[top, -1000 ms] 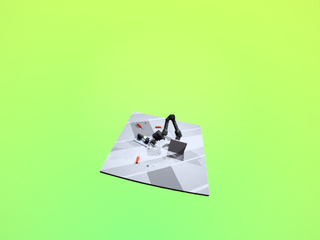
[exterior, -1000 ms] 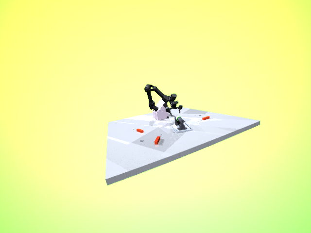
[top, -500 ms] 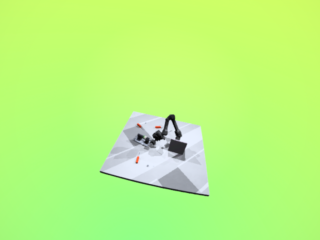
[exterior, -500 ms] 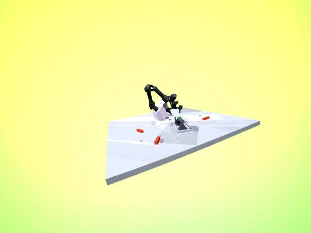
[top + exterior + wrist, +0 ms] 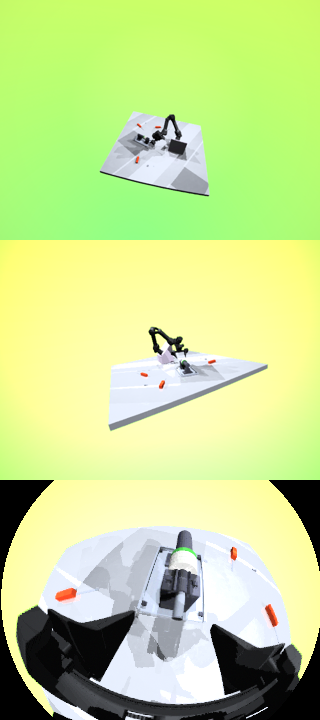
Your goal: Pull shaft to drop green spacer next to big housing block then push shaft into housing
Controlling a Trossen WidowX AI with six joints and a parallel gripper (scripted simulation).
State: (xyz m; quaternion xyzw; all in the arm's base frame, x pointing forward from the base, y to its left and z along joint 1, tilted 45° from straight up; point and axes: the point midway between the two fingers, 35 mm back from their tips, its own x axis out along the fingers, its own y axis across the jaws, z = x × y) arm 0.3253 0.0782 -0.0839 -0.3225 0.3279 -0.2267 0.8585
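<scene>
The grey shaft lies 80 mm ahead of my gripper tip, 20 mm to the right of it and 20 mm below it. From my gripper tip the other things lie so: green spacer 120 mm ahead, 30 mm to the right, 20 mm below.
</scene>
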